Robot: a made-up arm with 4 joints.
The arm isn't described. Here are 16 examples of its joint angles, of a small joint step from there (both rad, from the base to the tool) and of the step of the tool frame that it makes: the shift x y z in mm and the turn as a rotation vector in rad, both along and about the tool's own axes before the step.
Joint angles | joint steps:
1: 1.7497 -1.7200 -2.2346 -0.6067 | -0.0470 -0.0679 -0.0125 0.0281
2: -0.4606 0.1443 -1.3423 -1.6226 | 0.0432 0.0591 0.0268 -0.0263
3: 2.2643 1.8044 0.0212 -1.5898 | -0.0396 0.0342 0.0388 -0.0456
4: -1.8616 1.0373 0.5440 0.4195 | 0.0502 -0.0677 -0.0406 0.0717
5: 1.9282 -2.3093 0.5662 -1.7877 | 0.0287 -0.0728 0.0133 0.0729
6: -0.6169 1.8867 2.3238 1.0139 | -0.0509 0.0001 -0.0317 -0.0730
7: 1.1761 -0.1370 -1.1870 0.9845 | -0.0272 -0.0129 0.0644 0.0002
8: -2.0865 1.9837 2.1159 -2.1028 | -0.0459 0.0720 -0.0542 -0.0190
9: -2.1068 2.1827 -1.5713 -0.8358 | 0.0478 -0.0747 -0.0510 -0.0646
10: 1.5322 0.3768 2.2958 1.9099 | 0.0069 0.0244 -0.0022 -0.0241
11: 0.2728 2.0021 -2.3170 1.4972 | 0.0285 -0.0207 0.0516 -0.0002
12: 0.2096 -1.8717 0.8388 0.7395 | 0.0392 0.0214 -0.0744 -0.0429
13: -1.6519 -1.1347 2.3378 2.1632 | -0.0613 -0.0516 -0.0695 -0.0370
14: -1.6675 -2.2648 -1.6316 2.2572 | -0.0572 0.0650 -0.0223 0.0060
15: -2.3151 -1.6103 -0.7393 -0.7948 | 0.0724 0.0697 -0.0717 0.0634
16: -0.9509 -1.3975 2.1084 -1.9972 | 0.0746 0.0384 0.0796 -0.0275
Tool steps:
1: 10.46 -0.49 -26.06 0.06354 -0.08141 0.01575
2: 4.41 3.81 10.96 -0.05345 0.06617 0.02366
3: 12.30 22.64 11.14 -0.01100 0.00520 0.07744
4: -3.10 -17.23 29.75 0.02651 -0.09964 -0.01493
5: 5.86 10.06 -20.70 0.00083 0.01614 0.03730
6: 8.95 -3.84 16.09 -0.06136 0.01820 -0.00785
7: -13.15 -7.94 -18.85 0.01962 0.05237 -0.03786
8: -3.30 -11.24 34.87 -0.03732 -0.05544 -0.04830
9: 5.60 -2.85 18.59 -0.03660 -0.11536 -0.02170
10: 0.88 -0.23 3.51 -0.03548 0.02287 -0.00267
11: -10.03 -12.69 -8.09 0.02221 0.00974 -0.02494
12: 14.51 6.72 1.93 -0.03607 -0.01249 0.04169
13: 31.51 34.93 5.91 -0.02063 0.02228 0.13528
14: 34.52 7.88 11.89 -0.03373 -0.00518 0.09165
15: -34.10 6.06 -28.98 0.11338 0.03408 -0.03456
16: 46.40 32.15 41.98 -0.03644 -0.10129 0.12122
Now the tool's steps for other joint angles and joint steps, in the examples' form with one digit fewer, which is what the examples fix.
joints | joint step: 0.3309 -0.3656 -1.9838 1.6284 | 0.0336 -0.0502 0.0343 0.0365
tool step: -15.0 -3.8 -3.3 0.0272 0.0546 -0.0514
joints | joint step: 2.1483 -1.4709 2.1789 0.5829 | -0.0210 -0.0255 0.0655 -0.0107
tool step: -23.3 -10.5 -1.8 0.0031 0.0256 -0.0424
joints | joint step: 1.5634 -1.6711 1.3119 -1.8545 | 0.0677 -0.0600 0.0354 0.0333
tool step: 30.3 42.0 -17.4 0.0104 0.0271 0.1137
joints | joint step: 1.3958 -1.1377 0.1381 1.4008 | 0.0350 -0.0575 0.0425 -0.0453
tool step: -39.7 -13.5 52.3 -0.0999 -0.0080 -0.0777
